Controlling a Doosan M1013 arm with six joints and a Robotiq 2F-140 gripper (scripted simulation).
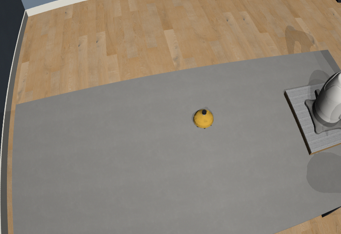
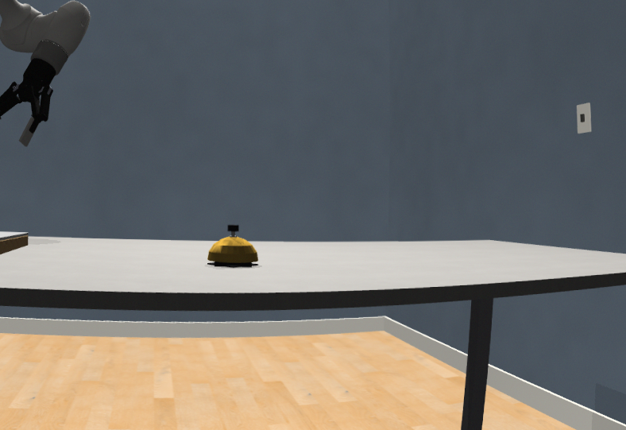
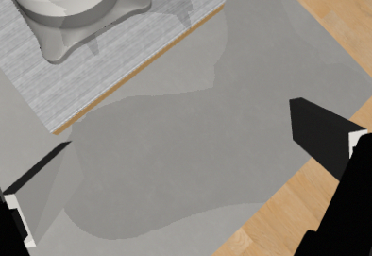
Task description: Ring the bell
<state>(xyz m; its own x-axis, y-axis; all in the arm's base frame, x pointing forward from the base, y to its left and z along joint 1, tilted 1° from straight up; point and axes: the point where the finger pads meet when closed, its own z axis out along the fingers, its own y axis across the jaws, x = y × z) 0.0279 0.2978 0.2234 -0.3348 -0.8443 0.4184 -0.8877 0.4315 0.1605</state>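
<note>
Right now the bell button is 560 mm ahead of my hand, 390 mm to the right of it and 190 mm below it. Round my hand: yellow dome bell 560 mm ahead, 390 mm to the right, 210 mm below.
</note>
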